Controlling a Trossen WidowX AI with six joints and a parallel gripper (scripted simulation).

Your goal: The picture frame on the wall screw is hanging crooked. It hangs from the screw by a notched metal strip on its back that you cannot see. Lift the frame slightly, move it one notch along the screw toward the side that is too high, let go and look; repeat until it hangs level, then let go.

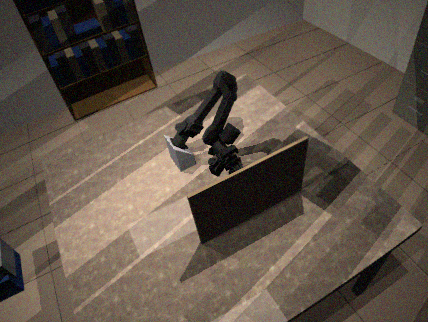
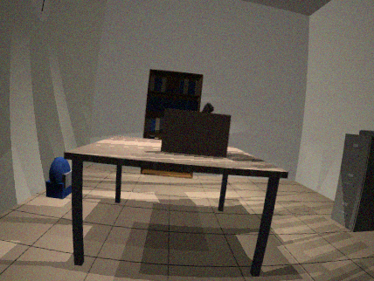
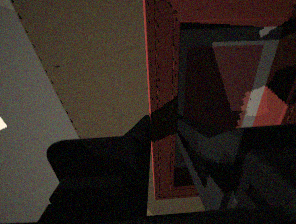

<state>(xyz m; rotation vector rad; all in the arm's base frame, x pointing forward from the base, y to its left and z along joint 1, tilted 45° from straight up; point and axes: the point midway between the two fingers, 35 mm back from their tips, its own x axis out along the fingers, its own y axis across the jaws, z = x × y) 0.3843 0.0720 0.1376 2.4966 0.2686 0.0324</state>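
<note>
Right now my gripper tip is 50 mm above the picture frame and 10 mm to the right of it. Round my gripper tip: wall panel 60 mm below, 20 mm to the left, 10 mm ahead.
</note>
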